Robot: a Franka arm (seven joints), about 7 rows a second.
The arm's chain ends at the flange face. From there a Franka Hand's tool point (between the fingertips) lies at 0.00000 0.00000 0.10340 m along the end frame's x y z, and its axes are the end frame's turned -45 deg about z.
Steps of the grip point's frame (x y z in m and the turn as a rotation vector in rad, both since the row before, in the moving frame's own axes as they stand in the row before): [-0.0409 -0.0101 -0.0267 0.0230 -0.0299 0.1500]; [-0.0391 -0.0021 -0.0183 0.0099 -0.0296 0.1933]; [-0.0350 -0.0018 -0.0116 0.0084 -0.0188 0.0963]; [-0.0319 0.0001 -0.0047 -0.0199 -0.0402 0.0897]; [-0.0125 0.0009 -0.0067 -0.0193 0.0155 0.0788]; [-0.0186 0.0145 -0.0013 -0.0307 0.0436 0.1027]
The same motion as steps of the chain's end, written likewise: [-0.0322 0.0216 -0.0266 -0.0049 -0.0374 0.1500]; [-0.0261 0.0250 -0.0182 -0.0139 -0.0279 0.1933]; [-0.0240 0.0228 -0.0116 -0.0074 -0.0192 0.0963]; [-0.0208 0.0183 -0.0046 -0.0425 -0.0144 0.0897]; [-0.0107 0.0091 -0.0067 -0.0027 0.0246 0.0788]; [-0.0084 0.0241 -0.0012 0.0091 0.0525 0.1027]
